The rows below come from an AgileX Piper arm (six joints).
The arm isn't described. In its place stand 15 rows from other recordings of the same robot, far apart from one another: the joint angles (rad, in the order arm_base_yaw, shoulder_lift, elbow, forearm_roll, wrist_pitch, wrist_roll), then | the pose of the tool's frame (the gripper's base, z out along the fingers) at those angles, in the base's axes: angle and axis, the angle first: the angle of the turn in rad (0 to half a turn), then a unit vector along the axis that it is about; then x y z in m.
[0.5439 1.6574 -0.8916 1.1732 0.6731 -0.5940] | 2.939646, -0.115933, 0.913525, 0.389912, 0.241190, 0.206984, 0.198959
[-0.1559 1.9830 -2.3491 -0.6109 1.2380 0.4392] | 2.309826, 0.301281, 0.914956, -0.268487, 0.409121, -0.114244, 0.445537
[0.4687 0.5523 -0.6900 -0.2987 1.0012 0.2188] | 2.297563, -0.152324, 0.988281, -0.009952, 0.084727, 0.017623, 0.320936
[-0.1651 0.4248 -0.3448 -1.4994 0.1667 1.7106] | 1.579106, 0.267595, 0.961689, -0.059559, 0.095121, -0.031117, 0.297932
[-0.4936 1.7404 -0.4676 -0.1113 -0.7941 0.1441] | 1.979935, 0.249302, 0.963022, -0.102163, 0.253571, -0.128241, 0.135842
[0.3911 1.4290 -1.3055 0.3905 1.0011 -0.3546] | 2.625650, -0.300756, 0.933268, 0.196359, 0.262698, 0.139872, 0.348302
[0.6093 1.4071 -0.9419 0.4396 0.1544 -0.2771] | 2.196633, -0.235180, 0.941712, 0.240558, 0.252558, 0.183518, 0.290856
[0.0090 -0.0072 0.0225 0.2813 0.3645 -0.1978] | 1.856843, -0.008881, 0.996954, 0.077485, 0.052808, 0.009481, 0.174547
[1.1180 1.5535 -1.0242 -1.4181 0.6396 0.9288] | 2.034705, -0.564799, 0.815916, -0.123625, 0.193619, 0.275267, 0.279914
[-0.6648 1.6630 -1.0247 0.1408 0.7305 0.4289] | 2.842287, 0.558044, 0.828981, 0.037120, 0.253850, -0.188147, 0.201369
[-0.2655 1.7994 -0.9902 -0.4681 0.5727 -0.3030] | 2.969266, -0.194520, 0.963591, -0.183453, 0.315143, -0.108751, 0.156513
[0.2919 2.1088 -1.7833 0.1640 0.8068 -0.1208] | 2.632357, -0.163956, 0.981705, 0.096822, 0.449519, 0.146275, 0.230038
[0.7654 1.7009 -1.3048 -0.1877 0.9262 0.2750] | 2.768000, -0.284960, 0.958481, 0.010610, 0.262411, 0.233297, 0.258016
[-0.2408 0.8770 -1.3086 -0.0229 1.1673 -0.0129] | 2.230556, 0.114111, 0.990610, -0.075308, 0.124310, -0.032499, 0.453291
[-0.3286 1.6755 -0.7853 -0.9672 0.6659 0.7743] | 2.918149, 0.165704, 0.942640, -0.289778, 0.254474, -0.135665, 0.161044
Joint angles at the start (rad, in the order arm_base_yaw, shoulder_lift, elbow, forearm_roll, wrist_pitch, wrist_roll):
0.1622 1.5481 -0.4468 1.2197 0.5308 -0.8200
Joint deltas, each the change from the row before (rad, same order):
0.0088 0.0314 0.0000 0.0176 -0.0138 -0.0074
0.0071 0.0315 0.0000 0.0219 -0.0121 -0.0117
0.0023 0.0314 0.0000 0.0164 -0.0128 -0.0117
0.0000 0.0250 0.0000 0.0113 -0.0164 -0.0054
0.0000 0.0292 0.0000 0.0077 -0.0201 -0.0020
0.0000 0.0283 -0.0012 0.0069 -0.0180 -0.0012
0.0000 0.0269 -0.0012 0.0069 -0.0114 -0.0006
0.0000 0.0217 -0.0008 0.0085 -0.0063 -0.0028
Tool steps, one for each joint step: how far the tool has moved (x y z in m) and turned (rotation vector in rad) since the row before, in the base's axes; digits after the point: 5 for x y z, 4 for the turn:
0.00082 0.00126 -0.00662 -0.0081 0.0222 -0.0068
0.00077 0.00106 -0.00659 -0.0066 0.0214 -0.0078
0.00077 -0.00013 -0.00677 -0.0104 0.0207 -0.0080
0.00085 -0.00099 -0.00564 -0.0137 0.0157 -0.0124
0.00064 -0.00139 -0.00674 -0.0188 0.0197 -0.0132
0.00067 -0.00125 -0.00635 -0.0173 0.0190 -0.0120
0.00021 -0.00082 -0.00589 -0.0118 0.0207 -0.0099
-0.00005 -0.00044 -0.00467 -0.0067 0.0173 -0.0076

